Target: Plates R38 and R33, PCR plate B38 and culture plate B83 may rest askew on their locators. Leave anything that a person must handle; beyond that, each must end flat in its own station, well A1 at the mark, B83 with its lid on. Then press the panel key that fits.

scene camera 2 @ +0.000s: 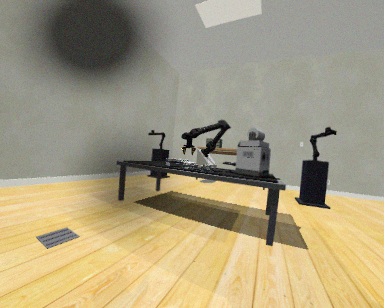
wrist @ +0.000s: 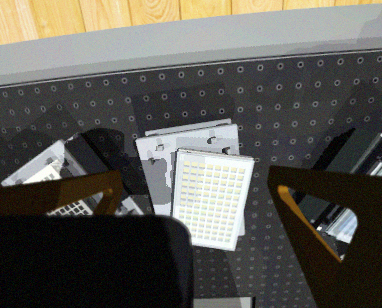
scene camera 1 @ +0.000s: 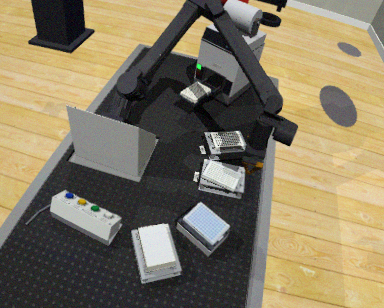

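A pale well plate (scene camera 1: 221, 175) (wrist: 212, 200) lies turned on its grey station (wrist: 150, 142), off to one side, with locator posts bare beside it. My gripper (scene camera 1: 253, 165) (scene camera 2: 188, 150) (wrist: 193, 177) is open and empty above that station. A plate with dark wells (scene camera 1: 226, 139) (wrist: 75, 208) sits on the neighbouring station. A blue well plate (scene camera 1: 206, 222) sits on a station nearer scene camera 1; part of it shows in the wrist view. A white covered plate (scene camera 1: 158, 245) lies on another station. The key panel (scene camera 1: 85, 218) has blue, yellow, green and white keys. Plate labels are unreadable.
A grey instrument (scene camera 1: 222, 62) (scene camera 2: 252, 157) with a green light stands at the table's far end. A white well plate (scene camera 1: 196, 92) rests in front of it. An upright grey screen (scene camera 1: 110, 141) stands behind the key panel. The table's grey edge (wrist: 200, 45) runs beyond the stations.
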